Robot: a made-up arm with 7 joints. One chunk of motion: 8 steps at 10 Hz.
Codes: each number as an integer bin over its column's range. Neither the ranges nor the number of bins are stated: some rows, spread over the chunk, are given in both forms.
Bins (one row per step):
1: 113 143 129 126 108 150 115
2: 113 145 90 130 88 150 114
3: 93 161 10 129 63 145 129
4: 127 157 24 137 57 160 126
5: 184 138 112 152 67 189 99
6: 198 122 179 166 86 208 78
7: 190 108 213 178 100 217 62
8: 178 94 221 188 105 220 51
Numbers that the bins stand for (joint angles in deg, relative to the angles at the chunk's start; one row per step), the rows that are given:
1: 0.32 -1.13 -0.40 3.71 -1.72 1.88 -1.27
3: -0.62 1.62 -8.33 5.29 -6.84 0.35 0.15
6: 4.32 -4.34 2.93 24.88 -4.22 19.62 -5.05
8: 3.38 -8.62 5.73 36.53 -2.06 23.29 -7.80
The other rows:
2: 0.32 -0.82 -3.00 5.82 -3.99 1.88 -1.38
4: 0.98 1.01 -7.40 9.53 -7.52 4.94 -0.15
5: 3.66 -1.89 -1.53 17.47 -6.38 13.81 -2.91
7: 3.94 -6.48 5.20 31.24 -2.63 22.38 -6.68

